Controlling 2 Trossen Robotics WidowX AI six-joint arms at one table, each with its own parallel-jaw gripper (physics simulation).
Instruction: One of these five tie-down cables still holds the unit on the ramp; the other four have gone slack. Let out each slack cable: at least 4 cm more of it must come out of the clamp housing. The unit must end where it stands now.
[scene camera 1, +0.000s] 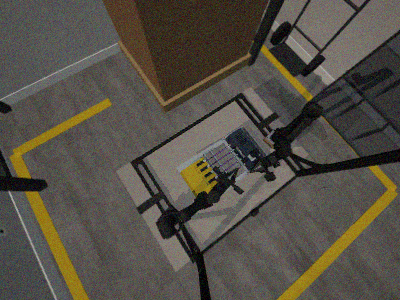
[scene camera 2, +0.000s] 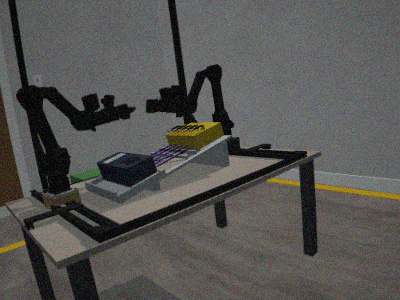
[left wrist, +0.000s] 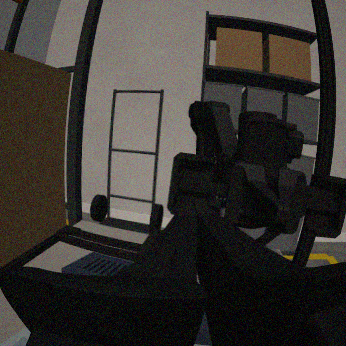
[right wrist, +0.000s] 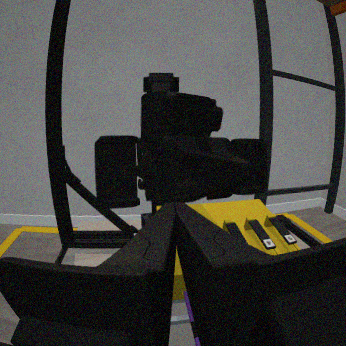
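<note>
The yellow clamp housing (scene camera 1: 192, 172) (scene camera 2: 200, 137) (right wrist: 240, 206) stands at the high end of the grey ramp (scene camera 2: 216, 154). Black levers show on its top; some carry white tags in the right wrist view. The dark blue unit (scene camera 1: 240, 140) (scene camera 2: 127, 171) (left wrist: 92, 265) stands at the low end. Several purple cables (scene camera 2: 172, 153) (right wrist: 188, 305) run between them; which are slack cannot be told. My left gripper (scene camera 2: 147, 106) (left wrist: 191, 211) is shut and empty, above the ramp. My right gripper (scene camera 2: 134, 108) (right wrist: 173, 211) is shut and empty, facing the left one across a small gap.
Black rails frame the table top (scene camera 2: 250, 166). A green object (scene camera 2: 86, 175) lies behind the unit in scene camera 2. A large brown cabinet (scene camera 1: 200, 50) stands beyond the table. A hand truck (scene camera 1: 287, 59) (left wrist: 113, 120) stands by the wall.
</note>
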